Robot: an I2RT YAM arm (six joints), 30 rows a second.
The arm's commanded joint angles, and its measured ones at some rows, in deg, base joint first. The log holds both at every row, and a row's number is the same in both.
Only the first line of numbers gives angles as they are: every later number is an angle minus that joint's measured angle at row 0.
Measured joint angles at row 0: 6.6 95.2 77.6 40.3 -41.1 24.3
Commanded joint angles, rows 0 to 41: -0.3 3.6 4.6 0.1 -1.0 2.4; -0.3 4.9 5.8 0.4 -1.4 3.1; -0.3 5.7 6.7 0.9 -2.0 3.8; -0.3 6.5 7.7 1.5 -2.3 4.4; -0.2 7.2 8.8 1.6 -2.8 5.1; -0.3 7.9 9.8 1.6 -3.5 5.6; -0.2 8.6 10.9 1.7 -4.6 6.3; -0.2 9.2 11.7 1.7 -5.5 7.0; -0.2 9.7 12.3 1.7 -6.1 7.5; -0.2 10.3 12.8 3.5 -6.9 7.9; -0.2 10.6 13.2 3.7 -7.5 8.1; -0.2 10.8 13.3 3.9 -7.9 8.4; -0.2 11.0 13.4 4.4 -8.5 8.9; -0.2 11.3 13.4 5.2 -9.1 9.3; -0.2 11.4 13.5 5.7 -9.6 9.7; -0.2 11.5 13.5 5.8 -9.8 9.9; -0.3 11.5 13.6 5.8 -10.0 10.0; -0.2 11.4 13.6 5.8 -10.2 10.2; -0.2 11.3 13.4 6.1 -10.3 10.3; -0.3 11.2 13.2 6.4 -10.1 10.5; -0.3 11.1 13.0 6.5 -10.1 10.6; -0.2 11.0 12.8 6.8 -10.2 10.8; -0.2 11.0 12.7 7.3 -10.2 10.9; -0.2 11.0 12.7 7.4 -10.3 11.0; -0.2 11.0 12.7 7.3 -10.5 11.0; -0.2 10.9 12.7 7.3 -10.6 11.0; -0.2 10.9 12.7 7.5 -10.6 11.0; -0.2 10.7 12.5 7.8 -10.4 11.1; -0.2 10.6 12.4 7.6 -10.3 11.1; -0.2 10.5 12.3 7.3 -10.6 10.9; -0.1 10.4 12.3 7.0 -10.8 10.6; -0.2 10.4 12.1 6.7 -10.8 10.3; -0.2 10.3 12.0 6.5 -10.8 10.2; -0.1 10.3 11.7 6.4 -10.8 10.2; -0.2 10.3 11.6 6.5 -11.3 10.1; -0.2 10.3 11.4 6.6 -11.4 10.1; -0.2 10.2 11.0 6.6 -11.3 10.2; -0.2 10.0 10.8 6.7 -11.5 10.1; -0.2 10.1 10.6 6.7 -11.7 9.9; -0.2 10.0 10.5 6.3 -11.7 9.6; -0.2 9.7 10.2 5.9 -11.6 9.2; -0.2 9.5 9.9 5.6 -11.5 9.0
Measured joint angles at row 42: 0.0 11.0 10.7 4.8 -10.5 10.1
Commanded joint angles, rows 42 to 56: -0.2 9.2 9.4 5.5 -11.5 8.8; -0.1 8.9 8.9 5.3 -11.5 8.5; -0.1 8.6 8.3 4.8 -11.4 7.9; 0.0 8.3 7.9 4.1 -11.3 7.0; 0.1 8.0 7.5 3.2 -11.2 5.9; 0.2 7.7 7.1 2.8 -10.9 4.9; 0.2 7.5 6.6 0.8 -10.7 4.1; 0.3 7.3 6.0 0.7 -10.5 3.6; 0.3 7.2 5.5 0.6 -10.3 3.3; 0.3 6.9 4.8 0.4 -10.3 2.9; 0.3 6.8 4.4 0.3 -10.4 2.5; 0.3 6.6 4.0 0.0 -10.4 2.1; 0.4 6.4 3.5 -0.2 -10.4 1.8; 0.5 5.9 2.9 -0.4 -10.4 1.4; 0.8 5.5 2.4 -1.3 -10.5 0.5
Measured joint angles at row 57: 0.3 8.7 3.4 -0.2 -10.3 3.1
